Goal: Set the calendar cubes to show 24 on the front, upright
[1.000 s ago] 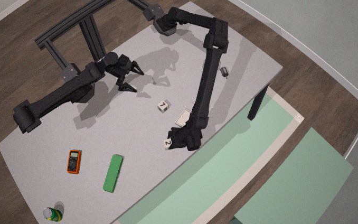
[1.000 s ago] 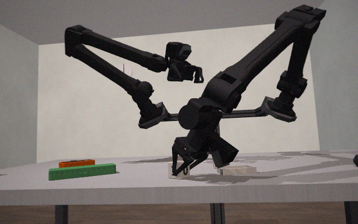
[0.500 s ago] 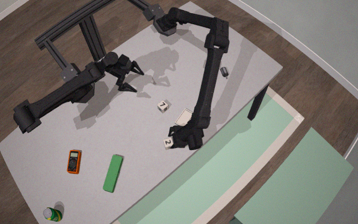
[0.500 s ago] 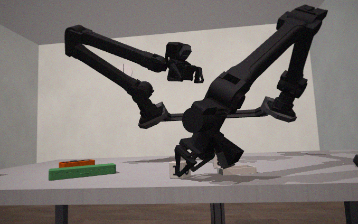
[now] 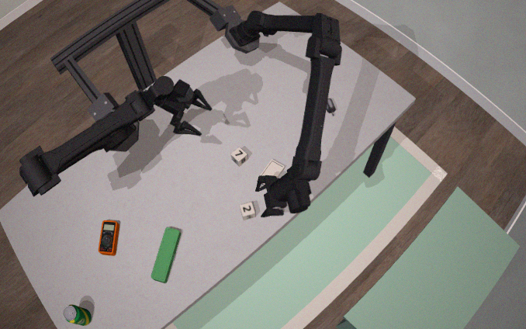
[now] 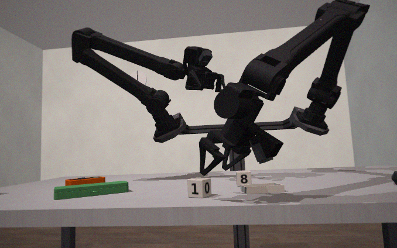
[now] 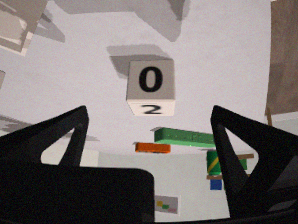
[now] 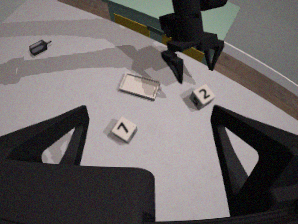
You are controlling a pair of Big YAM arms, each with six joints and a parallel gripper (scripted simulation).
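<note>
My left gripper is now 80 mm past the calendar tray, 120 mm to the right of it and 60 mm above it. Also, from my left hand: green box 110 mm behind, 360 mm to the right, 60 mm below; dark object 100 mm behind, 500 mm to the left, 50 mm below.
</note>
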